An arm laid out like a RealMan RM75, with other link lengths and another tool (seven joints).
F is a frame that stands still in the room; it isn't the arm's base.
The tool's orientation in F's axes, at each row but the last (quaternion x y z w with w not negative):
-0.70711, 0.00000, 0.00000, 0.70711
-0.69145, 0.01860, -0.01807, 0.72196
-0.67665, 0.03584, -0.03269, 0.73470
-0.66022, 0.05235, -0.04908, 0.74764
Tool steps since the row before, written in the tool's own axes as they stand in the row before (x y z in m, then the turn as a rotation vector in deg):
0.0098, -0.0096, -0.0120, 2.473, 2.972, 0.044
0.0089, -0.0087, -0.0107, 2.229, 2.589, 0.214
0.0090, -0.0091, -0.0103, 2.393, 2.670, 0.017
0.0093, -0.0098, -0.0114, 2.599, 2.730, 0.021
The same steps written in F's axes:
0.0098, -0.0120, 0.0096, 2.473, 0.044, -2.972
0.0083, -0.0115, 0.0082, 2.238, 0.210, -2.582
0.0080, -0.0118, 0.0082, 2.382, 0.005, -2.680
0.0075, -0.0137, 0.0082, 2.587, -0.013, -2.742

